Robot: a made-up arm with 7 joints. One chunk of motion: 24 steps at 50 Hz.
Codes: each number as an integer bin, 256 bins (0 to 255) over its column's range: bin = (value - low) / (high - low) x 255, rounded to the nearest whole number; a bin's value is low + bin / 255 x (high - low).
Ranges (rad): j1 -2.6..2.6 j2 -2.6..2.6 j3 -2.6..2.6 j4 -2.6..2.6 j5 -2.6..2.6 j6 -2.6..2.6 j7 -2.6..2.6
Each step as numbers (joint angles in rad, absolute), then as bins.
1 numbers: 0.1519 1.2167 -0.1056 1.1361 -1.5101 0.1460 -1.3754
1 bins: 135 187 122 183 53 135 60
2 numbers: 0.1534 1.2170 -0.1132 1.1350 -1.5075 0.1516 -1.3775
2 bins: 135 187 122 183 54 135 60
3 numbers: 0.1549 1.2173 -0.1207 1.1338 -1.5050 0.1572 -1.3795
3 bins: 135 187 122 183 54 135 60
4 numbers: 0.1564 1.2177 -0.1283 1.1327 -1.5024 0.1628 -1.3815
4 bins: 135 187 121 183 54 135 60
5 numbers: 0.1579 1.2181 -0.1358 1.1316 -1.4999 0.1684 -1.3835
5 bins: 135 187 121 183 54 136 60
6 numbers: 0.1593 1.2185 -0.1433 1.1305 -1.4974 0.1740 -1.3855
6 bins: 135 187 120 183 54 136 60
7 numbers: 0.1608 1.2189 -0.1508 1.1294 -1.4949 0.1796 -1.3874
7 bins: 135 187 120 183 54 136 59
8 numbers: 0.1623 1.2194 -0.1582 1.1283 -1.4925 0.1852 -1.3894
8 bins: 135 187 120 183 54 137 59
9 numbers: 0.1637 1.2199 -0.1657 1.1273 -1.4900 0.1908 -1.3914
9 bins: 136 187 119 183 54 137 59
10 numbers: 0.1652 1.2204 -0.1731 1.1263 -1.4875 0.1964 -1.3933
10 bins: 136 187 119 183 55 137 59
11 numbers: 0.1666 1.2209 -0.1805 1.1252 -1.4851 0.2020 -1.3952
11 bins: 136 187 119 183 55 137 59
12 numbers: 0.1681 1.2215 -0.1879 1.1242 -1.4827 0.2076 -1.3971
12 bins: 136 187 118 183 55 138 59
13 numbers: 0.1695 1.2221 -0.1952 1.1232 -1.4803 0.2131 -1.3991
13 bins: 136 187 118 183 55 138 59
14 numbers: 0.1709 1.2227 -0.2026 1.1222 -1.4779 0.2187 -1.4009
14 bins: 136 187 118 183 55 138 59
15 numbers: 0.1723 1.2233 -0.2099 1.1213 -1.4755 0.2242 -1.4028
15 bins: 136 187 117 182 55 138 59
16 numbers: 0.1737 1.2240 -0.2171 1.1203 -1.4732 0.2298 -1.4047
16 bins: 136 188 117 182 55 139 59
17 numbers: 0.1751 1.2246 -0.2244 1.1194 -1.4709 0.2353 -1.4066
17 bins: 136 188 116 182 55 139 59
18 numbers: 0.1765 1.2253 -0.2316 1.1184 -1.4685 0.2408 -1.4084
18 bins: 136 188 116 182 55 139 58
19 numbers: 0.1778 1.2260 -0.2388 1.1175 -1.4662 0.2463 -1.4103
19 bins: 136 188 116 182 56 140 58
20 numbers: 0.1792 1.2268 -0.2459 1.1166 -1.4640 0.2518 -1.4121
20 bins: 136 188 115 182 56 140 58
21 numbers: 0.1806 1.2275 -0.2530 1.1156 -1.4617 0.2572 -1.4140
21 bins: 136 188 115 182 56 140 58
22 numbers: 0.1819 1.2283 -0.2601 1.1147 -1.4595 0.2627 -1.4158
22 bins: 136 188 115 182 56 140 58
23 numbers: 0.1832 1.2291 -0.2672 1.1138 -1.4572 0.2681 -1.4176
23 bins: 136 188 114 182 56 141 58
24 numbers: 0.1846 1.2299 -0.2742 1.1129 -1.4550 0.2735 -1.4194
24 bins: 137 188 114 182 56 141 58
